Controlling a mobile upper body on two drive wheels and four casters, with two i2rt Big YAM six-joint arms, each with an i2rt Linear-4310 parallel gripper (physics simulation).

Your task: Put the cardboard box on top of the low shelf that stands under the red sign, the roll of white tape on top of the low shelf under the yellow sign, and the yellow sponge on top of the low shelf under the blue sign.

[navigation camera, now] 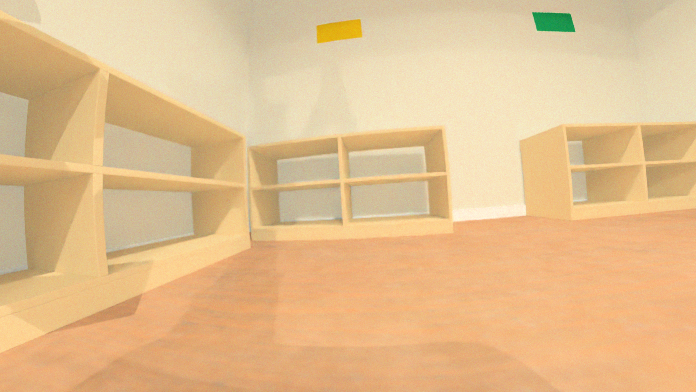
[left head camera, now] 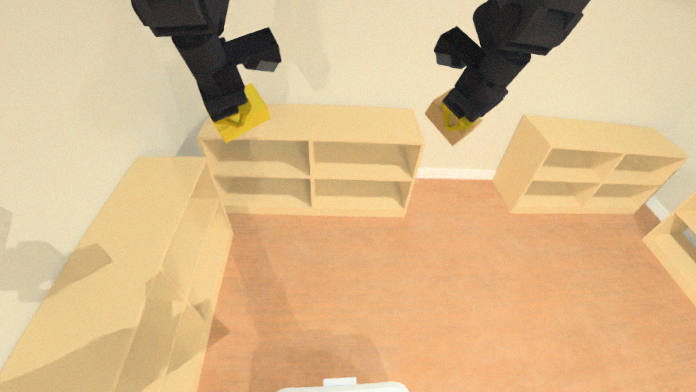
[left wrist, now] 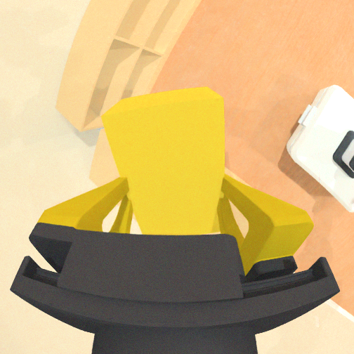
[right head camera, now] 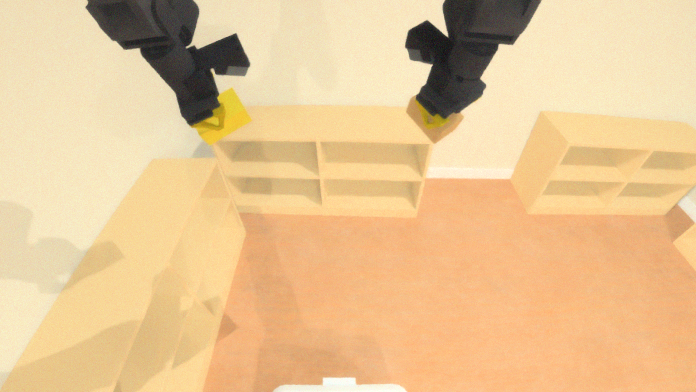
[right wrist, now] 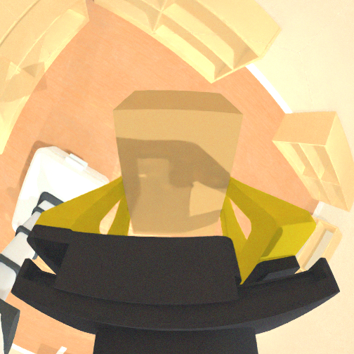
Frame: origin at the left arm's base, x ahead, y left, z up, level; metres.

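Seen in the pictures: left gripper, between the fingertips: (left head camera: 235, 113) (right head camera: 216, 117); right gripper, between the fingertips: (left head camera: 456, 121) (right head camera: 437, 118).
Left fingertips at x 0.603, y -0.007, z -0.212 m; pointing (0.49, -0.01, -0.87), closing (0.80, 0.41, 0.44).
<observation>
A point is followed by its place in that frame.
My left gripper (left head camera: 234, 120) @[x 0.603, y -0.007, z -0.212 m] (right head camera: 215, 121) @[x 0.603, y -0.007, z -0.212 m] (left wrist: 175, 178) is shut on the yellow sponge (left head camera: 258, 113) @[x 0.592, y -0.054, z -0.207 m] (right head camera: 235, 107) @[x 0.602, y -0.051, z -0.192 m] (left wrist: 165, 135), held in the air. My right gripper (left head camera: 456, 120) @[x 0.592, y -0.444, z -0.218 m] (right head camera: 433, 120) @[x 0.592, y -0.444, z -0.218 m] (right wrist: 174, 179) is shut on the cardboard box (left head camera: 436, 115) @[x 0.599, y -0.401, z -0.211 m] (right head camera: 440, 135) @[x 0.547, y -0.440, z -0.228 m] (right wrist: 177, 122), also held in the air. The yellow sign (navigation camera: 339, 31) @[x 1.790, y -0.137, z 0.332 m] is on the back wall above a low two-tier shelf (left head camera: 345, 122) @[x 1.546, y -0.309, z -0.800 m] (right head camera: 350, 122) @[x 1.546, y -0.290, z -0.800 m] (navigation camera: 342, 160) @[x 1.403, y -0.126, z -0.955 m]. The roll of white tape, the red sign and the blue sign do not show in these views.
A long low shelf (left head camera: 115, 210) @[x 0.896, y 0.690, z -0.800 m] (right head camera: 130, 210) @[x 0.891, y 0.683, z -0.800 m] (navigation camera: 102, 125) @[x 0.643, y 0.400, z -0.963 m] runs along the left wall. Another low shelf (left head camera: 600, 135) @[x 1.513, y -2.053, z -0.800 m] (right head camera: 615, 131) @[x 1.508, y -1.972, z -0.800 m] (navigation camera: 547, 170) @[x 1.511, y -1.539, z -1.075 m] stands at the right, near a green sign (navigation camera: 554, 22) @[x 1.731, y -2.158, z 0.335 m]. Part of a shelf (left head camera: 665, 240) @[x 0.975, y -2.695, z -1.330 m] shows at the right edge. The white robot base (left wrist: 325, 130) (right wrist: 60, 180) is below.
</observation>
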